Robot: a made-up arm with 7 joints. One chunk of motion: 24 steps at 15 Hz.
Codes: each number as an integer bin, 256 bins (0 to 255) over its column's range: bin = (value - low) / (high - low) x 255, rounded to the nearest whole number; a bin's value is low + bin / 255 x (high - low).
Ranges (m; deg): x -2.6..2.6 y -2.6..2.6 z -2.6..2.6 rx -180..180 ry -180..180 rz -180..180
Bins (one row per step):
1: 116 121 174 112 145 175
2: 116 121 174 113 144 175
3: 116 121 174 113 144 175
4: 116 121 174 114 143 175
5: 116 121 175 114 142 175
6: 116 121 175 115 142 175
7: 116 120 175 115 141 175
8: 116 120 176 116 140 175
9: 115 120 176 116 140 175
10: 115 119 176 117 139 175
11: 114 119 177 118 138 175
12: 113 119 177 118 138 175
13: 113 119 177 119 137 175
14: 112 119 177 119 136 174
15: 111 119 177 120 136 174
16: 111 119 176 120 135 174
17: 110 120 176 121 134 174
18: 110 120 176 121 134 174
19: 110 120 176 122 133 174
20: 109 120 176 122 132 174
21: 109 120 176 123 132 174
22: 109 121 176 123 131 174
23: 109 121 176 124 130 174
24: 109 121 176 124 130 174
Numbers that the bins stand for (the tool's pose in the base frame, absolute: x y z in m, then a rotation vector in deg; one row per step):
1: -0.2345 -0.1325 0.9482 -21.88 24.71 67.06
2: -0.2345 -0.1325 0.9482 -20.47 23.29 67.06
3: -0.2345 -0.1325 0.9482 -20.47 23.29 67.06
4: -0.2345 -0.1325 0.9482 -19.06 21.88 67.06
5: -0.2345 -0.1325 0.9686 -19.06 20.47 67.06
6: -0.2345 -0.1325 0.9686 -17.65 20.47 67.06
7: -0.2345 -0.1529 0.9686 -17.65 19.06 67.06
8: -0.2345 -0.1529 0.9890 -16.24 17.65 67.06
9: -0.2549 -0.1529 0.9890 -16.24 17.65 67.06
10: -0.2549 -0.1733 0.9890 -14.82 16.24 67.06
11: -0.2753 -0.1733 1.0094 -13.41 14.82 67.06
12: -0.2957 -0.1733 1.0094 -13.41 14.82 67.06
13: -0.2957 -0.1733 1.0094 -12.00 13.41 67.06
14: -0.3161 -0.1733 1.0094 -12.00 12.00 65.65
15: -0.3365 -0.1733 1.0094 -10.59 12.00 65.65
16: -0.3365 -0.1733 0.9890 -10.59 10.59 65.65
17: -0.3569 -0.1529 0.9890 -9.18 9.18 65.65
18: -0.3569 -0.1529 0.9890 -9.18 9.18 65.65
19: -0.3569 -0.1529 0.9890 -7.76 7.76 65.65
20: -0.3773 -0.1529 0.9890 -7.76 6.35 65.65
21: -0.3773 -0.1529 0.9890 -6.35 6.35 65.65
22: -0.3773 -0.1325 0.9890 -6.35 4.94 65.65
23: -0.3773 -0.1325 0.9890 -4.94 3.53 65.65
24: -0.3773 -0.1325 0.9890 -4.94 3.53 65.65

